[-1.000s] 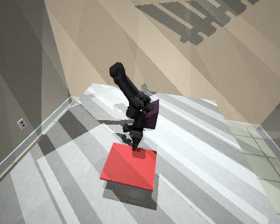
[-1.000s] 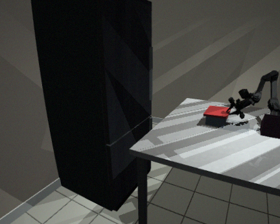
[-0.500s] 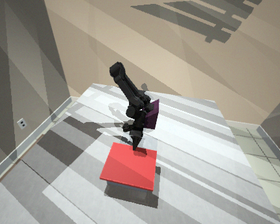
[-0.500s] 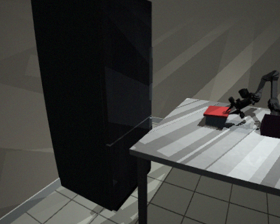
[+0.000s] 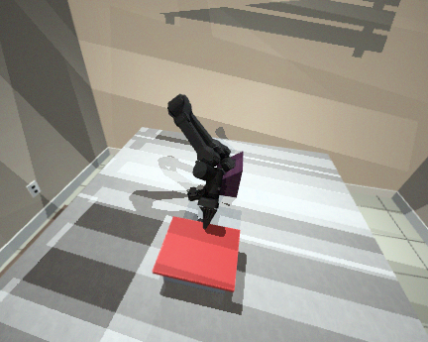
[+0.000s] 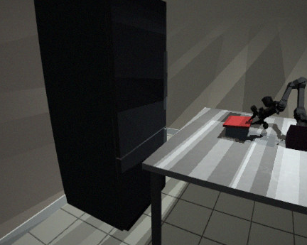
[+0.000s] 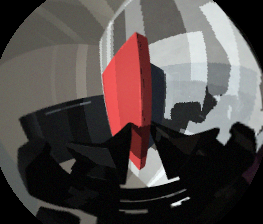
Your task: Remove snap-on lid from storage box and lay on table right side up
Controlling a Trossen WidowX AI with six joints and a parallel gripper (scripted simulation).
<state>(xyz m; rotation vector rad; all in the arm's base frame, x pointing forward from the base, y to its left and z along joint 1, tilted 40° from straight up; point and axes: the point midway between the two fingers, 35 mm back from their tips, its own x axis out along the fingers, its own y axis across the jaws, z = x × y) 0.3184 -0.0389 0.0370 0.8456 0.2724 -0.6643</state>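
Now: gripper tip 80 mm short of the lid. Also, from my gripper tip: storage box: 80 mm ahead, 50 mm below.
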